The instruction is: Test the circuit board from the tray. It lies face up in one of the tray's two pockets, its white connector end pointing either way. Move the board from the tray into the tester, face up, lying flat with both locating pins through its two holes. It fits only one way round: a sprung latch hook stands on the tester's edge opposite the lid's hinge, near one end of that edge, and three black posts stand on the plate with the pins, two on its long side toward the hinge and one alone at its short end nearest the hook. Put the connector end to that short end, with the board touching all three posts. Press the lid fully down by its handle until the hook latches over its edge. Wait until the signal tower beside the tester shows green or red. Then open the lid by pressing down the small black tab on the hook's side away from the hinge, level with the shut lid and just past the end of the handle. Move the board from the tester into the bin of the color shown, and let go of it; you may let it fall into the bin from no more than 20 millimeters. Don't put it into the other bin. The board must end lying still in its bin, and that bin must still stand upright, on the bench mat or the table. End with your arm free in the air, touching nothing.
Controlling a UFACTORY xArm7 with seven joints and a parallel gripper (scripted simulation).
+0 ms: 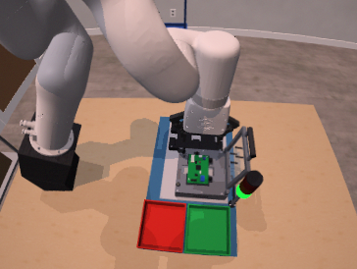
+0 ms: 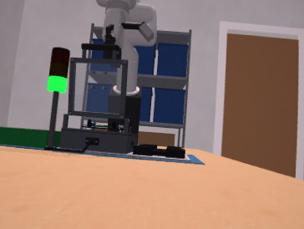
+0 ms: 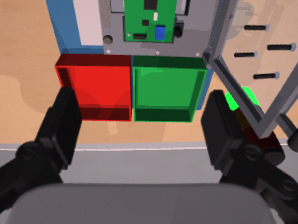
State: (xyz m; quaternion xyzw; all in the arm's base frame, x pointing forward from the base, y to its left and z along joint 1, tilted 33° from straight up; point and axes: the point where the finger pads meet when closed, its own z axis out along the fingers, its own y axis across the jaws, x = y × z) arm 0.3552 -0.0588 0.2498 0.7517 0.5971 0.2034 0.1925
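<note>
My hand is 20 cm above the green circuit board and 1 cm short of it. Round my hand: tester's clear lid: 12 cm ahead, 9 cm below, 3 cm to the right; tester's plate: 21 cm below, 2 cm ahead; latch hook: 19 cm below, 7 cm to the left, 4 cm behind.
</note>
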